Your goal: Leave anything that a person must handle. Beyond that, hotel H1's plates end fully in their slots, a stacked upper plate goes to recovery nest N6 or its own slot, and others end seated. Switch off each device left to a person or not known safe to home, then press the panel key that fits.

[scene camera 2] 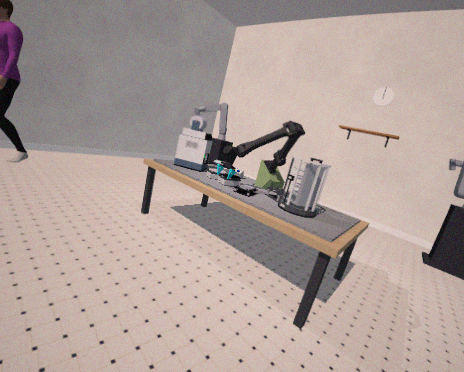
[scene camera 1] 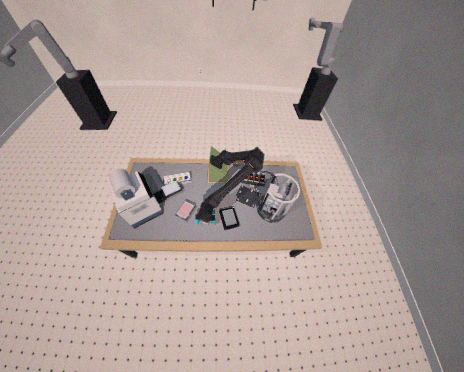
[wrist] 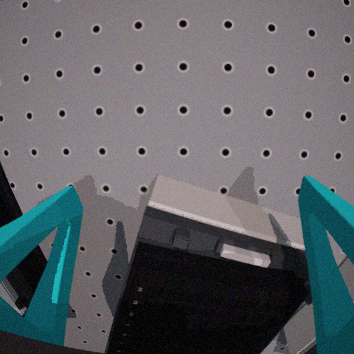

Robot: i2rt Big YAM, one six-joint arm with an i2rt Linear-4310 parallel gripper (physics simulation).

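Pixels of known places: gripper, fingertip midpoint: [scene camera 2: 222, 176] [scene camera 1: 205, 224] [wrist: 185, 192]; arm's base, link origin: [scene camera 2: 269, 167] [scene camera 1: 215, 162].
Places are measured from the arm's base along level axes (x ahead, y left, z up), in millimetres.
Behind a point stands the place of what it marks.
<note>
My gripper [scene camera 1: 205, 218] @[x 504, y -73, z -116 mm] [scene camera 2: 225, 171] @[x 504, y -73, z -116 mm] [wrist: 185, 192] @[x 504, y -73, z -116 mm] is open and low over the table's front middle. In the wrist view its teal fingers stand left and right of a black plate [wrist: 200, 295] @[x 458, y -80, z -104 mm], with nothing gripped. The plate lies on a device with a pale edge [wrist: 192, 202] @[x 484, y -76, z -147 mm] and a small white block [wrist: 245, 255] @[x 474, y -100, z -114 mm]; its label is out of view. A pink plate [scene camera 1: 185, 209] @[x 387, y -232, z -106 mm] sits on a device to the left. A black-framed device [scene camera 1: 229, 218] @[x 453, y 110, z -132 mm] is to the right. The round, railed plate tower [scene camera 1: 280, 197] [scene camera 2: 307, 187] stands at the right. The key panel [scene camera 1: 177, 177] @[x 86, y -312, z -102 mm] is at the back left.
A large white instrument [scene camera 1: 140, 209] @[x 454, y -519, z 29 mm] [scene camera 2: 192, 150] @[x 445, y -510, z -13 mm] stands at the left, with a pale-topped nest [scene camera 1: 171, 189] @[x 232, y -352, z -64 mm] beside it. A green wedge [scene camera 1: 217, 172] @[x 72, y 16, z -44 mm] [scene camera 2: 268, 177] @[x 76, y 60, z -75 mm], a module with red lights [scene camera 1: 256, 178] @[x 75, y 365, z -122 mm] and a black perforated unit [scene camera 1: 248, 196] @[x 265, y 274, z -115 mm] stand behind. A person [scene camera 2: 9, 50] is beyond the table.
</note>
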